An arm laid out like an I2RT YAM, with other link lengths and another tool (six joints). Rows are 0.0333 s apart.
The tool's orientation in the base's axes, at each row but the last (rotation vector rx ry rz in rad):
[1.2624 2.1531 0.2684]
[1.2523 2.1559 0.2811]
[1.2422 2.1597 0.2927]
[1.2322 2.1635 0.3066]
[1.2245 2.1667 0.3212]
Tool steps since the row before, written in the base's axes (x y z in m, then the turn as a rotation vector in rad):
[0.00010 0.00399 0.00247 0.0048 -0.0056 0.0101]
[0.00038 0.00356 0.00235 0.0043 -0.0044 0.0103]
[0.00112 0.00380 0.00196 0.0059 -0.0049 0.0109]
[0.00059 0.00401 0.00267 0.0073 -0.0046 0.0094]
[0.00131 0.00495 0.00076 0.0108 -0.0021 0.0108]
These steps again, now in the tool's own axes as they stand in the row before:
[0.00232 0.00330 -0.00241 -0.0105 0.0052 -0.0043]
[0.00190 0.00325 -0.00204 -0.0094 0.0056 -0.0049]
[0.00199 0.00374 -0.00127 -0.0107 0.0067 -0.0044]
[0.00207 0.00385 -0.00212 -0.0103 0.0071 -0.0023]
[0.00335 0.00394 -0.00021 -0.0101 0.0115 -0.0015]

